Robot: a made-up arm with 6 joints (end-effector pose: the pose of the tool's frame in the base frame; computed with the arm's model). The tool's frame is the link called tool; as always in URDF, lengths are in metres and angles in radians. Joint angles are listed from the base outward.
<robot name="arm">
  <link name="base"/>
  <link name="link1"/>
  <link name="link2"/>
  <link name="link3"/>
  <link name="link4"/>
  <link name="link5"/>
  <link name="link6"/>
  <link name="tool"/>
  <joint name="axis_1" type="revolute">
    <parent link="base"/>
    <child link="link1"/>
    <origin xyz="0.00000 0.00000 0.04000" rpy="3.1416 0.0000 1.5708"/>
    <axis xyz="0 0 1"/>
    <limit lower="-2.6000" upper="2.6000"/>
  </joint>
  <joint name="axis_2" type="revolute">
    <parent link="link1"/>
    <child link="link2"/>
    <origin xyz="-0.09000 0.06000 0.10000" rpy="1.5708 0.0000 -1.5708"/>
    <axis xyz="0 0 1"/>
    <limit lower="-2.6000" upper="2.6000"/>
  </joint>
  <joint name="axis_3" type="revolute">
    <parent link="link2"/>
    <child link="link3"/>
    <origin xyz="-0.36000 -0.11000 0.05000" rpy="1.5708 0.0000 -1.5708"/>
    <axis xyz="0 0 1"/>
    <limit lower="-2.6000" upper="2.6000"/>
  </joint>
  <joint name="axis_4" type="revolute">
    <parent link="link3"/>
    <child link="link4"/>
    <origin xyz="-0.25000 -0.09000 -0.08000" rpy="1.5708 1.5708 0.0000"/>
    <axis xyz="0 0 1"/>
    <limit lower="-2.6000" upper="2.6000"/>
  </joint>
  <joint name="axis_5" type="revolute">
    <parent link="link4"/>
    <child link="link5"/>
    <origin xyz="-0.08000 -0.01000 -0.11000" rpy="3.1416 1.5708 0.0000"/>
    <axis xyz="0 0 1"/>
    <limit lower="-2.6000" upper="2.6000"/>
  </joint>
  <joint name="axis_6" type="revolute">
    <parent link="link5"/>
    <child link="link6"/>
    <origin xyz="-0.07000 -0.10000 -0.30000" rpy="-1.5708 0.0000 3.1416"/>
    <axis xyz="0 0 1"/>
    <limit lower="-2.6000" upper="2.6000"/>
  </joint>
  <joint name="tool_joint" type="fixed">
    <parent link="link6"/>
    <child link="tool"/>
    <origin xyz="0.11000 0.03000 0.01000" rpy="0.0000 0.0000 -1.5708"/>
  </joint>
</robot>
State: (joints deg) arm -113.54 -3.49 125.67 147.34 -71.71 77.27
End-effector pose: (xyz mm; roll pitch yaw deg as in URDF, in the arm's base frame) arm -89.2 630.1 124.3 -23.44 5.43 -20.53
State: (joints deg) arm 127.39 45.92 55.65 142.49 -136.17 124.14
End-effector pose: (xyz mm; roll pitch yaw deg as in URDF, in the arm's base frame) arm -237.7 -156.1 386.8 72.12 -2.22 148.25
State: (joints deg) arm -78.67 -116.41 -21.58 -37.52 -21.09 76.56
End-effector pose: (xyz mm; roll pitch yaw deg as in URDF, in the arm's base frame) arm 169.7 -226.4 93.3 74.65 8.70 -154.75
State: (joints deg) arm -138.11 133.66 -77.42 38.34 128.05 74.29
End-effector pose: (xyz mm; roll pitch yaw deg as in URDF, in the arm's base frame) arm 243.3 92.6 -225.0 -137.29 -1.71 -58.58
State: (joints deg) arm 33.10 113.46 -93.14 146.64 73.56 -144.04
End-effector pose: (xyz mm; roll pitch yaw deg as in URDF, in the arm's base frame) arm -451.3 -96.4 209.2 -104.75 -16.86 72.17
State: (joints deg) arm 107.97 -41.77 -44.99 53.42 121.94 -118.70
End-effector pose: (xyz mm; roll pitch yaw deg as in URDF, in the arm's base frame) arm -424.9 -129.0 -128.0 -53.55 -18.27 54.43
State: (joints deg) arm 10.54 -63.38 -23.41 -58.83 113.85 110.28
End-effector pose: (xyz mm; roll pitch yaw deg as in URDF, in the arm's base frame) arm -254.9 -428.8 -357.3 -135.20 -70.87 -128.49
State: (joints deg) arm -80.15 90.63 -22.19 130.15 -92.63 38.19
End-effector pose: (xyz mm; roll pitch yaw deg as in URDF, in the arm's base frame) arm 11.9 -106.3 302.3 -98.39 77.65 51.44
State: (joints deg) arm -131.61 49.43 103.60 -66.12 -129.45 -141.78
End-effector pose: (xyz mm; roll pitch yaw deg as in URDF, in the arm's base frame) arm -211.5 -114.6 342.8 -2.34 14.16 -73.92
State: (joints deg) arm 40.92 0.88 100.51 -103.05 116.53 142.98
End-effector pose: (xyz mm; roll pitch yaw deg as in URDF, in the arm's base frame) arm 600.5 -50.1 44.3 153.68 6.06 69.25
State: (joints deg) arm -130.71 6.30 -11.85 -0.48 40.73 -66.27
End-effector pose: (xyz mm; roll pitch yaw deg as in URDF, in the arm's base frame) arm -25.1 247.2 -20.6 19.08 23.05 70.21
